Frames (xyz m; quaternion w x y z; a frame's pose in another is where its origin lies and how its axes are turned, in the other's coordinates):
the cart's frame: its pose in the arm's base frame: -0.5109 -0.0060 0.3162 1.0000 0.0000 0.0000 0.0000
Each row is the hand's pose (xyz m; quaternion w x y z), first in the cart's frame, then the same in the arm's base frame.
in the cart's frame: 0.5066 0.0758 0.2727 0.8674 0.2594 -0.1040 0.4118
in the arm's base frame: -0.0043 0.0698 0.5889 0.8674 0.2594 -0.1040 0.4118
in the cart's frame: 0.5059 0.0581 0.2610 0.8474 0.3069 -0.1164 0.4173
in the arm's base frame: -0.0050 0.0521 0.5772 0.8474 0.3069 -0.1164 0.4173
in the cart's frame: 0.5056 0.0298 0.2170 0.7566 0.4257 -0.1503 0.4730
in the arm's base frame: -0.0053 0.0238 0.5332 0.7566 0.4257 -0.1503 0.4730
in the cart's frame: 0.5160 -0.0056 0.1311 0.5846 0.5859 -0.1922 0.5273
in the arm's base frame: 0.0051 -0.0116 0.4473 0.5846 0.5859 -0.1922 0.5273
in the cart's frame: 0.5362 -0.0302 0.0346 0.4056 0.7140 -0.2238 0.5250
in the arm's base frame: 0.0253 -0.0362 0.3508 0.4056 0.7140 -0.2238 0.5250
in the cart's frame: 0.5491 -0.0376 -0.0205 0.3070 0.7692 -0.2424 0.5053
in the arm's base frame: 0.0382 -0.0436 0.2957 0.3070 0.7692 -0.2424 0.5053
